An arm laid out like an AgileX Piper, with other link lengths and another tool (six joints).
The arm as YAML. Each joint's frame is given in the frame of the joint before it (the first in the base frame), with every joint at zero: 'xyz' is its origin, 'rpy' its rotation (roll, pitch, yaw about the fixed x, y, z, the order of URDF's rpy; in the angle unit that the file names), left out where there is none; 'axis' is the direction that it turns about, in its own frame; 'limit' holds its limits. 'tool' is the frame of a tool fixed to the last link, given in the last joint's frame.
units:
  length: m
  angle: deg
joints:
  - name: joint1
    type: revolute
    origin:
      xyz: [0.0, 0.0, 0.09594]
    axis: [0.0, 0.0, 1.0]
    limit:
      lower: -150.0
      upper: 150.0
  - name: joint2
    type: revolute
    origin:
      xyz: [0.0, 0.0, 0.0]
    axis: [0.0, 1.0, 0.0]
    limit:
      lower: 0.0
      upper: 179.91
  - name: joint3
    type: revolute
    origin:
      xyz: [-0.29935, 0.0, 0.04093]
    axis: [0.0, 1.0, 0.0]
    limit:
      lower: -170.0
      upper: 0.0
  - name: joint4
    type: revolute
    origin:
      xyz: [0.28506, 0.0, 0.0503]
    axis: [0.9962, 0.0, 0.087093]
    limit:
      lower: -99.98
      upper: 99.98
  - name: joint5
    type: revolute
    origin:
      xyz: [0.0, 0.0, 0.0]
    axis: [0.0, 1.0, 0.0]
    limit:
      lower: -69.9
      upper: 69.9
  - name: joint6
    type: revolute
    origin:
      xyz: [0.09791, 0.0, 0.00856]
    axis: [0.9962, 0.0, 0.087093]
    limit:
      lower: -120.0
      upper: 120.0
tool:
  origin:
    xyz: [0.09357, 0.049, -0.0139]
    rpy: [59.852, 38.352, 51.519]
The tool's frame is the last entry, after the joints.
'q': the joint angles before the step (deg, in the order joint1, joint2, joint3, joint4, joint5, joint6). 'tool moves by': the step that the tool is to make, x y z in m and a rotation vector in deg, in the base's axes. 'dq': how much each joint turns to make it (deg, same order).
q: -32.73, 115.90, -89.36, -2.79, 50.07, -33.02
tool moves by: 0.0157, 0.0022, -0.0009, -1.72, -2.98, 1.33
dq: 1.19, 0.30, -0.01, 0.07, -3.74, 0.00
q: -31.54, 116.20, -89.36, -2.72, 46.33, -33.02
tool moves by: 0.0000, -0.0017, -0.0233, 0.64, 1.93, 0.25
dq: 0.00, 2.84, 0.00, -0.52, -0.86, 0.00
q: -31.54, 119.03, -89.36, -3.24, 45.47, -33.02
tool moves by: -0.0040, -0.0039, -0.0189, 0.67, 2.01, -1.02
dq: -0.43, 2.27, 0.00, -0.93, -0.16, 1.06
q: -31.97, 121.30, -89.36, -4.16, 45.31, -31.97
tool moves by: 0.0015, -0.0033, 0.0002, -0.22, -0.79, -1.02
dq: -0.31, 0.01, 0.00, -0.05, -0.76, 0.82
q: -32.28, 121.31, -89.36, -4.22, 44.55, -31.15
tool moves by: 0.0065, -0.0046, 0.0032, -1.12, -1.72, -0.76
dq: 0.00, -0.05, -0.44, -0.53, -1.51, 1.17
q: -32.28, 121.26, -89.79, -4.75, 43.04, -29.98
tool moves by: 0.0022, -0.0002, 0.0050, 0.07, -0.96, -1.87
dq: -0.01, -0.56, 0.00, -0.20, -0.10, 2.10
